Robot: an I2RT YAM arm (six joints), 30 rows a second.
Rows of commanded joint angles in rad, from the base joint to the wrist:
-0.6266 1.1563 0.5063 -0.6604 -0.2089 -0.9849
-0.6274 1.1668 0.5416 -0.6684 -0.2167 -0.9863
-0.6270 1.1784 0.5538 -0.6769 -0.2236 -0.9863
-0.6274 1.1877 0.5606 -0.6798 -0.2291 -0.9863
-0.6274 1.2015 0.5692 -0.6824 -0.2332 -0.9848
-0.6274 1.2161 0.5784 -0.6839 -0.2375 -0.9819
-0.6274 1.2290 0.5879 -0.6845 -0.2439 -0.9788
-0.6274 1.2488 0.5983 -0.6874 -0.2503 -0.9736
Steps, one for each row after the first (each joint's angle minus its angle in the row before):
-0.0008 0.0105 0.0353 -0.0080 -0.0078 -0.0014
0.0004 0.0116 0.0122 -0.0085 -0.0069 0.0000
-0.0004 0.0093 0.0068 -0.0029 -0.0055 0.0000
0.0000 0.0138 0.0086 -0.0026 -0.0041 0.0015
0.0000 0.0146 0.0092 -0.0015 -0.0043 0.0029
0.0000 0.0129 0.0095 -0.0006 -0.0064 0.0031
0.0000 0.0198 0.0104 -0.0029 -0.0064 0.0052

